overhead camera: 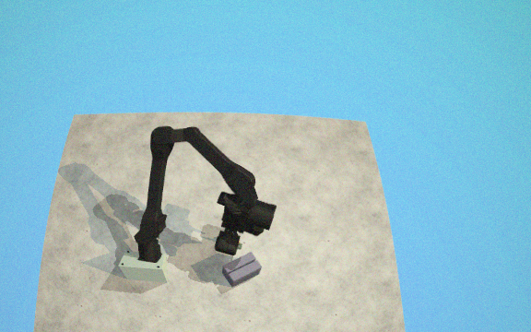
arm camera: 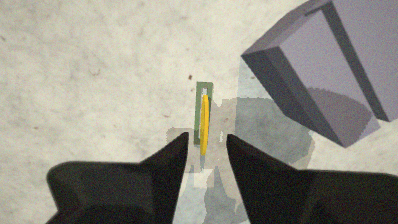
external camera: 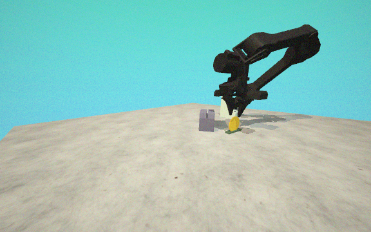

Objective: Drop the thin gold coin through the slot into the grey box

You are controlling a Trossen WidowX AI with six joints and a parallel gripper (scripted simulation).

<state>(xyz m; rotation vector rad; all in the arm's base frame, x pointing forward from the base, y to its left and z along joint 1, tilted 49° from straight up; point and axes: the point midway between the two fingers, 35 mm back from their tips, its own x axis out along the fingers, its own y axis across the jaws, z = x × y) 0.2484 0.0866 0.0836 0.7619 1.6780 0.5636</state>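
My gripper tip is 3 cm above the thin gold coin.
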